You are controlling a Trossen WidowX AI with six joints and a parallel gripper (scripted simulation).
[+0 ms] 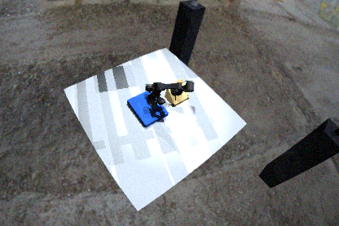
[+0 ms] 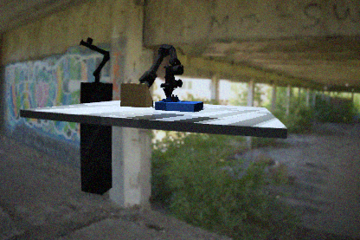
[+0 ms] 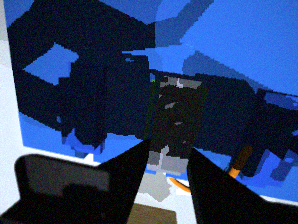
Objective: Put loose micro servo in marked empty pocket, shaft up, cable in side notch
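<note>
The blue deck lies 12 cm ahead of my gripper tip and 4 cm below it.
</note>
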